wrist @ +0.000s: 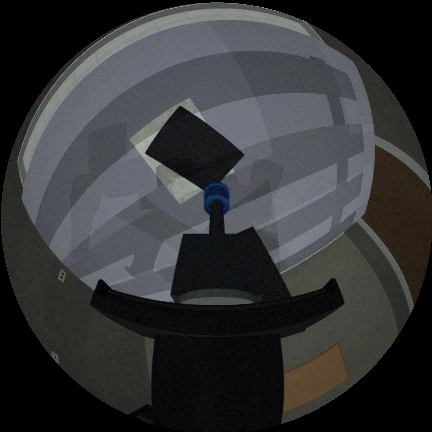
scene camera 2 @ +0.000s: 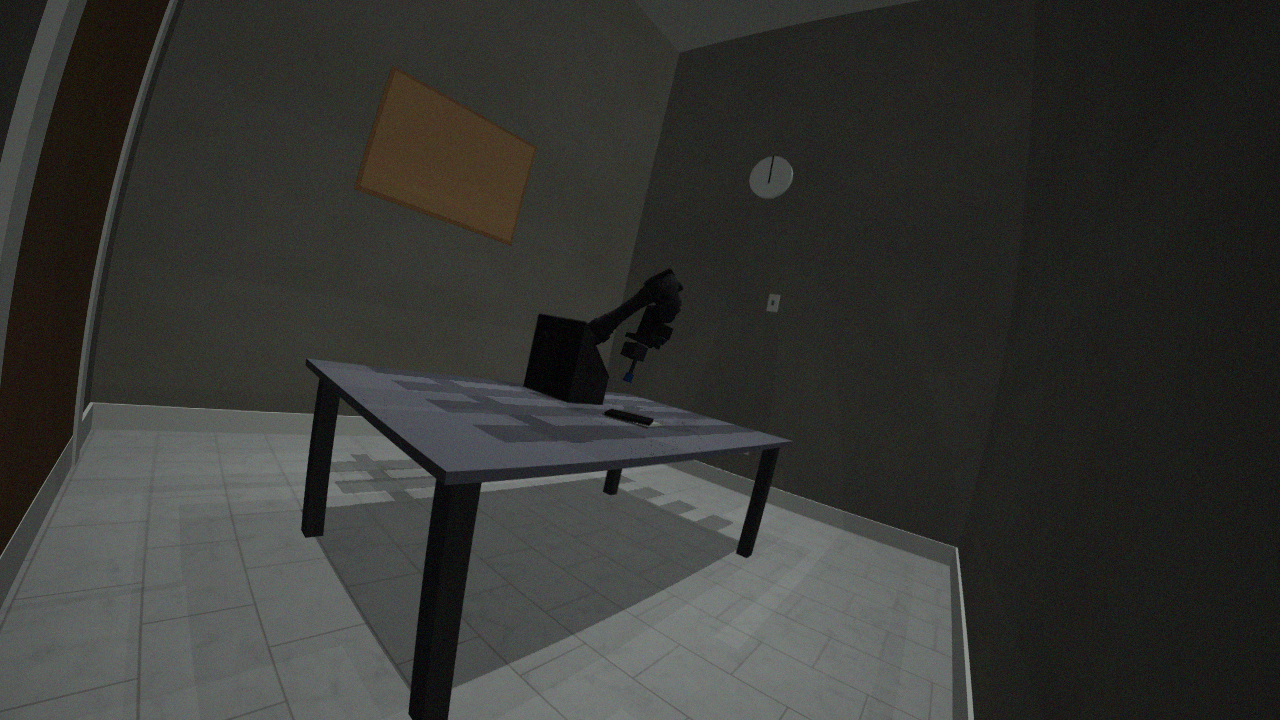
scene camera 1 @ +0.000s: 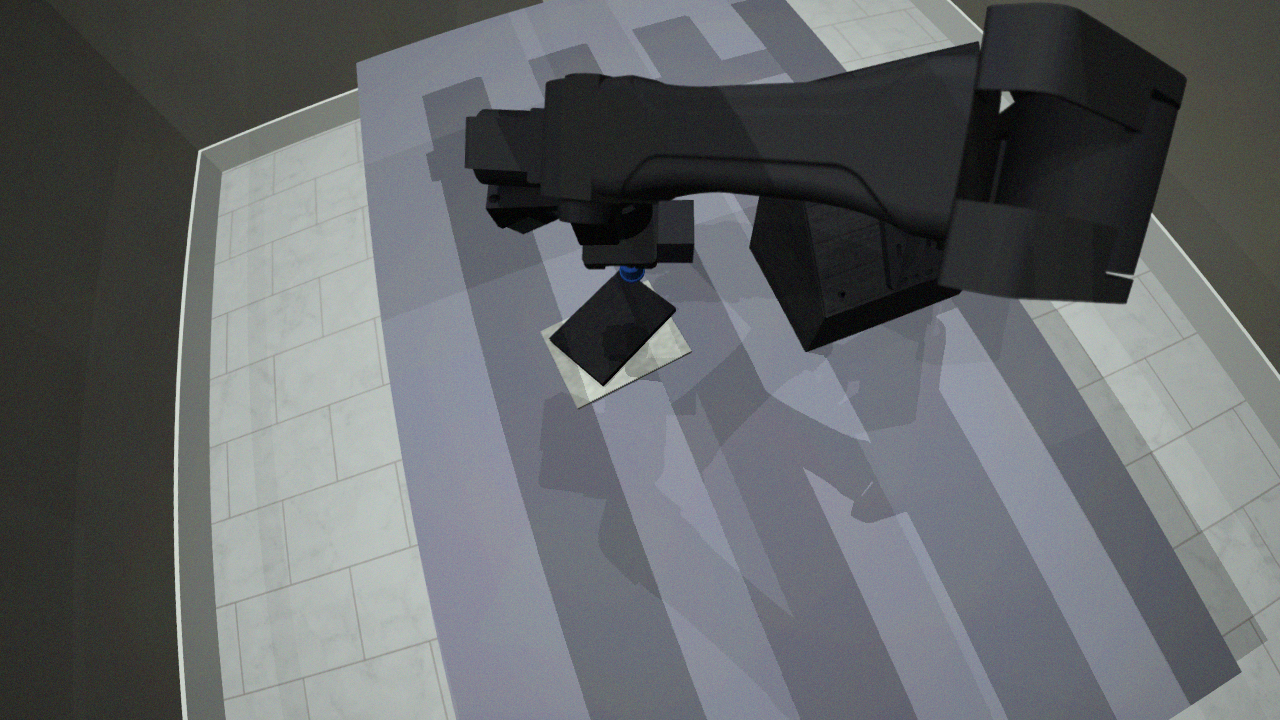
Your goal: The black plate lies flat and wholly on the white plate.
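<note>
The black plate rests on the white plate, turned at an angle to it. One corner and part of two sides of the black plate stick out past the white plate's edge, on the arm's side in scene camera 1 and at the right in the wrist view. It looks about level in scene camera 2; a slight tilt is too small to tell. My gripper, a blue suction cup, is open and hangs in the air above the plates, holding nothing.
The plates lie on the grey-blue table, crossed by shadow stripes. The arm's black base block stands on the table beside the plates, to their right in scene camera 1. The arm reaches over the table behind the plates there.
</note>
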